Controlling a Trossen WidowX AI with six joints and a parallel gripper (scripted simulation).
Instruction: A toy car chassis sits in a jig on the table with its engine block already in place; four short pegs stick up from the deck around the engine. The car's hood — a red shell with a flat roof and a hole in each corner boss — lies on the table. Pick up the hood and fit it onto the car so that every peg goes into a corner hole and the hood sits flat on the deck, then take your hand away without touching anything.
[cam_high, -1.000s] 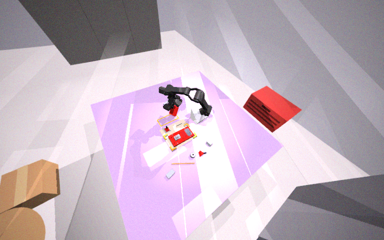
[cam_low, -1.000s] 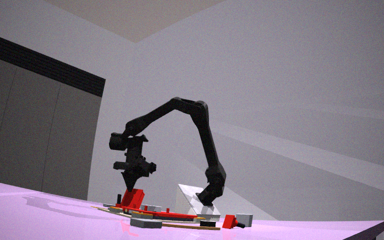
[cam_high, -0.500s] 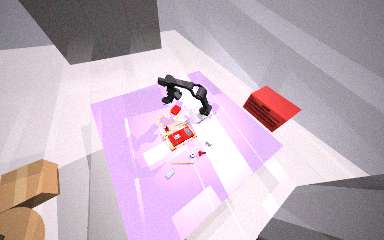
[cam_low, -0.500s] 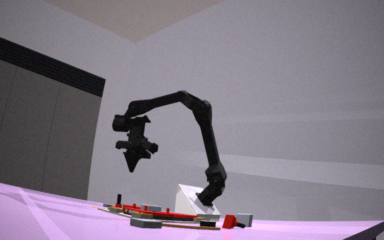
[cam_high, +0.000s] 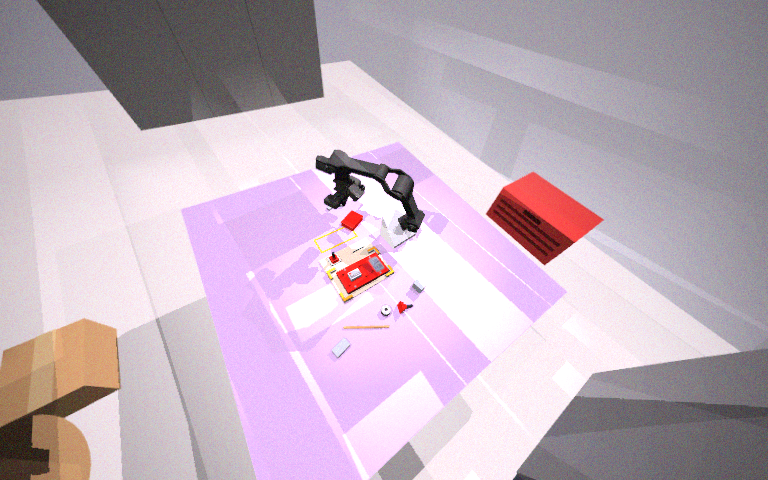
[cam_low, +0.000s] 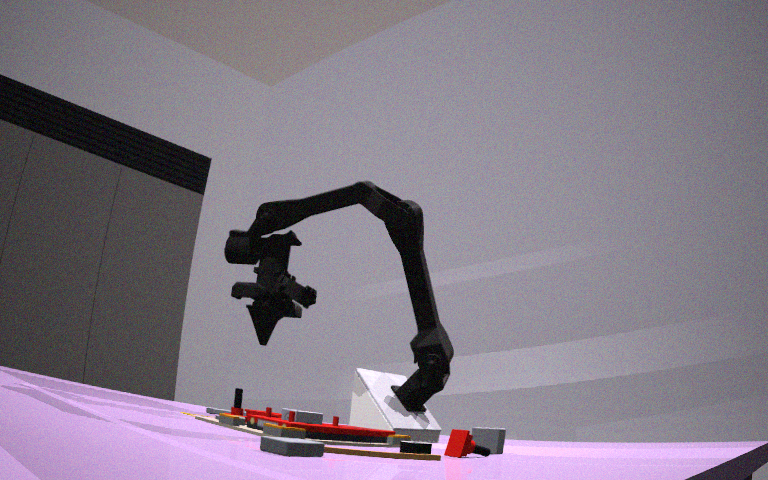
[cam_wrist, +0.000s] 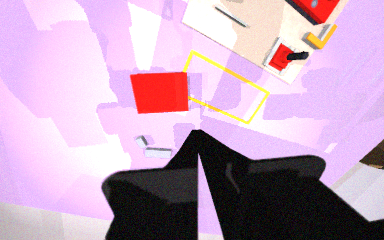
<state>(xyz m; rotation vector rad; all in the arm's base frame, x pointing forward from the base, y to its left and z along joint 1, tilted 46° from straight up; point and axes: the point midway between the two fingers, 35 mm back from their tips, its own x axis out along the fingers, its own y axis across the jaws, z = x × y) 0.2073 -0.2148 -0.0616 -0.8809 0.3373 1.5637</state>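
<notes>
Right now the red hood is 50 mm behind my gripper tip, 10 mm to the right of it and 140 mm below it. Also, from my gripper tip: white wheel (120 mm ahead, 440 mm to the left, 150 mm below); wooden stick (210 mm ahead, 450 mm to the left, 150 mm below).
</notes>
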